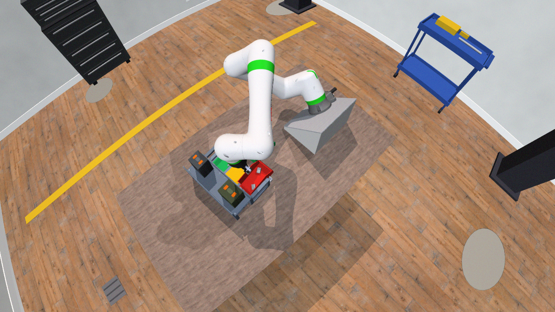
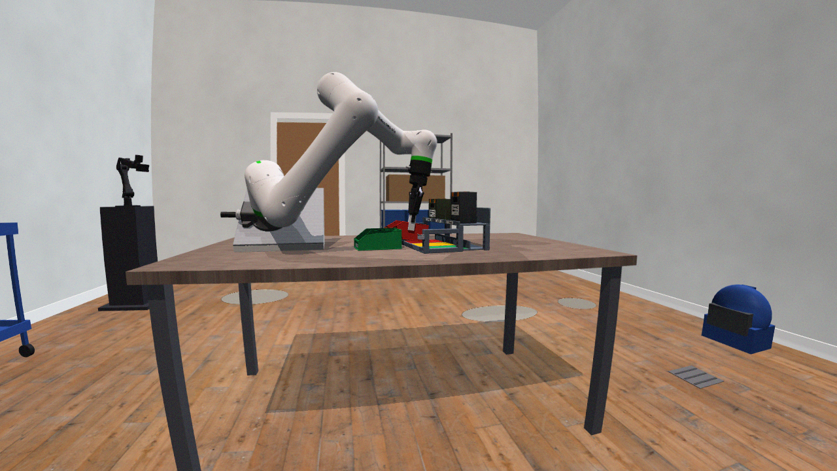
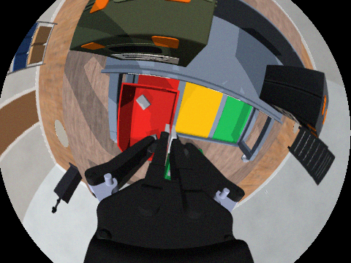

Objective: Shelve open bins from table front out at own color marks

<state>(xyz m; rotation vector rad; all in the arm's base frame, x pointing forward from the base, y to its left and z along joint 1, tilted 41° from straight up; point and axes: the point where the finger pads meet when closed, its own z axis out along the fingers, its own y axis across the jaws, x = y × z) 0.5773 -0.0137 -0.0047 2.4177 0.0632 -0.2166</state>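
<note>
Right now my hand is 50 mm to the right of the red bin, 40 mm above it and 20 mm past it. From my hand the other things lie so: green bin (160 mm behind, 80 mm to the right, 60 mm below).
</note>
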